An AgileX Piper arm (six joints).
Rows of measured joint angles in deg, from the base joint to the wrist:
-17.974, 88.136, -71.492, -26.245, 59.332, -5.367
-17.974, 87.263, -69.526, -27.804, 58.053, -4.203
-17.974, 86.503, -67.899, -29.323, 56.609, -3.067
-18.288, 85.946, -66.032, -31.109, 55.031, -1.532
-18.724, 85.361, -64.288, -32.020, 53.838, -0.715
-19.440, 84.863, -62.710, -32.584, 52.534, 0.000
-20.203, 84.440, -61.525, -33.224, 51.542, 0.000
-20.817, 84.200, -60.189, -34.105, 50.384, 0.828
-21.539, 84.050, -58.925, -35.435, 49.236, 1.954
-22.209, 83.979, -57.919, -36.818, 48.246, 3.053
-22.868, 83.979, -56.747, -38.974, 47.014, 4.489
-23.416, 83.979, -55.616, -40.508, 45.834, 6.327
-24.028, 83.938, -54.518, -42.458, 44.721, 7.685
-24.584, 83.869, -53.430, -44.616, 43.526, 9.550
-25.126, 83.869, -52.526, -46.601, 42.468, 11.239
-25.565, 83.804, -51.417, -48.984, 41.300, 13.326
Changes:
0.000, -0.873, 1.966, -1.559, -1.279, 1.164
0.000, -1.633, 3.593, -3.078, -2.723, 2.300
-0.314, -2.190, 5.460, -4.864, -4.301, 3.835
-0.750, -2.775, 7.204, -5.775, -5.494, 4.652
-1.466, -3.273, 8.782, -6.339, -6.798, 5.367
-2.229, -3.696, 9.967, -6.979, -7.790, 5.367
-2.843, -3.936, 11.303, -7.860, -8.948, 6.195
-3.565, -4.086, 12.567, -9.190, -10.096, 7.321
-4.235, -4.157, 13.573, -10.573, -11.086, 8.420
-4.894, -4.157, 14.745, -12.729, -12.318, 9.856
-5.442, -4.157, 15.876, -14.263, -13.498, 11.694
-6.054, -4.198, 16.974, -16.213, -14.611, 13.052
-6.610, -4.267, 18.062, -18.371, -15.806, 14.917
-7.152, -4.267, 18.966, -20.356, -16.864, 16.606
-7.591, -4.332, 20.075, -22.739, -18.032, 18.693

